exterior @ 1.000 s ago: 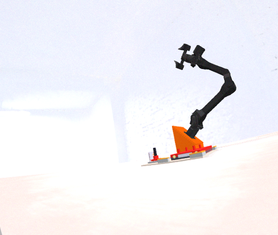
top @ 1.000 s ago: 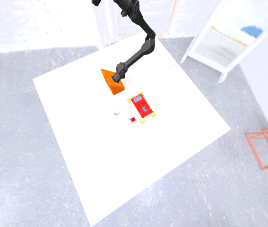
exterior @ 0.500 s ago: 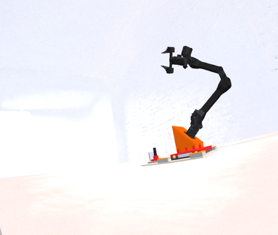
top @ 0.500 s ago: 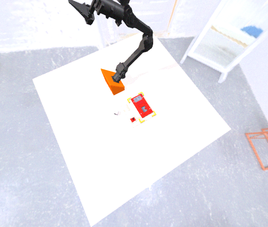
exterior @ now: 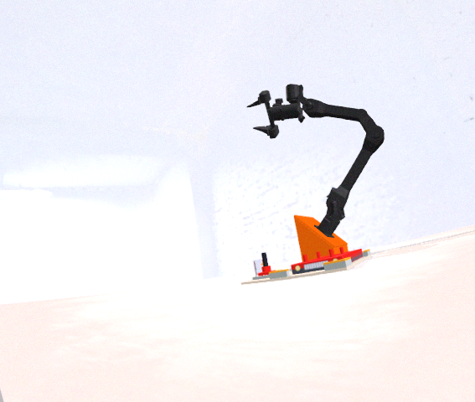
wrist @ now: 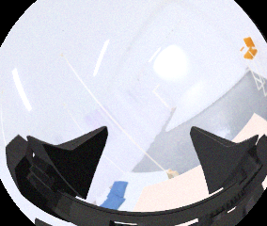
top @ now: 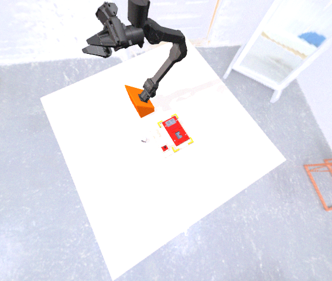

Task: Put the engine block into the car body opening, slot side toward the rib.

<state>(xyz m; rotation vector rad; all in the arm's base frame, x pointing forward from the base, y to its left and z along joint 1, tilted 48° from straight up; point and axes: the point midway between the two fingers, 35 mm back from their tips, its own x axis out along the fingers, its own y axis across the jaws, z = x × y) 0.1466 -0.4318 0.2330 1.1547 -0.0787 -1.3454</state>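
The engine block lies 58 cm below my gripper tip, 15 cm ahead of it and 5 cm to the left of it.
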